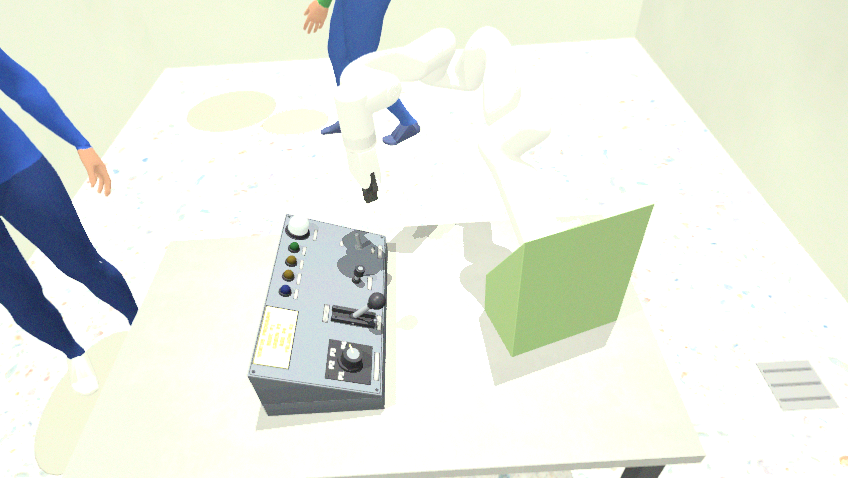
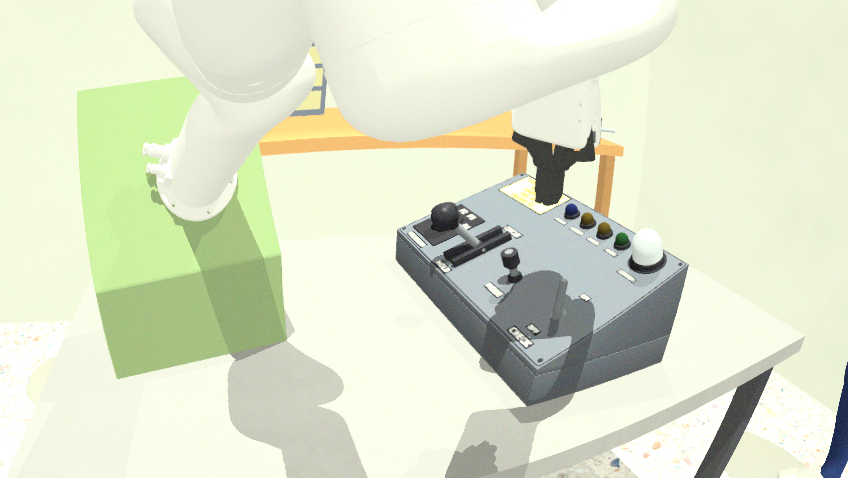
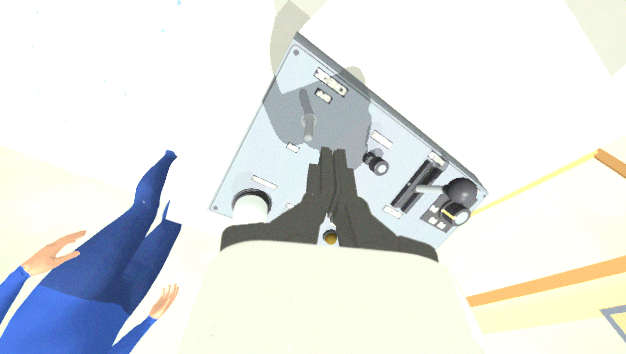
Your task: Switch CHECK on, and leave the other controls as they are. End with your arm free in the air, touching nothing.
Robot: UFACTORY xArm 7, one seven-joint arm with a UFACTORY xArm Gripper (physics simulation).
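Frame: origin at the arm's base, x left, y back, z up, level; millimetres.
Seen in the pictures: gripper, fingertip midpoint: [image 1: 371,200] [image 2: 547,203] [image 3: 328,163]; arm's base at its link origin: [image 1: 544,249] [image 2: 195,176].
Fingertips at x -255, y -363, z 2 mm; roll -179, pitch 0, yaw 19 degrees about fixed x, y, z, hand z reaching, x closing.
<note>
Pixels of each thing's middle, then the offset from my fingertips to it. "spot": a spot on its surface instead. Level surfaces: height alone.
- thin grey lever at the middle of its body: [image 2: 560,296] [image 3: 309,128] [image 1: 358,240] dy -50, dx +3, dz -126 mm
- CHECK label at the middle of its body: [image 2: 520,336] [image 3: 331,82] dy +2, dx +9, dz -174 mm
- small black-capped MODE stick at the middle of its body: [image 2: 513,269] [image 3: 372,161] [image 1: 357,276] dy -62, dx +122, dz -138 mm
- ball-topped slide lever at the middle of its body: [image 2: 444,216] [image 3: 461,190] [image 1: 377,301] dy -20, dx +248, dz -95 mm
- rotary knob at the middle of its body: [image 2: 445,215] [image 1: 351,357] [image 3: 455,213] dy -91, dx +361, dz -136 mm
- white dome at a spot on its surface: [image 2: 646,248] [image 3: 243,206] spot: dy -174, dx -39, dz -62 mm
- table at its surface level: dz -241 mm
The grey sloped control box [image 1: 323,261] [image 2: 605,350] [image 3: 240,165] stands on the table. Its CHECK switch, a thin grey lever [image 1: 358,240] [image 2: 558,299] [image 3: 308,131], lies in the arm's shadow and leans toward the ON side, away from the CHECK label [image 2: 520,336] [image 3: 331,81]. The lettering is blurred. My gripper [image 1: 370,198] [image 2: 547,200] [image 3: 328,163] is shut and empty, in the air above the box, apart from the lever. The small black-capped MODE stick [image 1: 359,271] [image 2: 510,260] [image 3: 378,165] stands beside the switch.
A ball-topped slide lever [image 1: 375,301] [image 2: 445,216] [image 3: 460,191] and a rotary knob [image 1: 351,356] [image 3: 457,214] share the panel. A white dome [image 1: 298,226] [image 2: 646,248] [image 3: 251,209] and small lamps line its far side. A green block [image 1: 570,285] [image 2: 190,320] stands across the table [image 1: 451,427].
</note>
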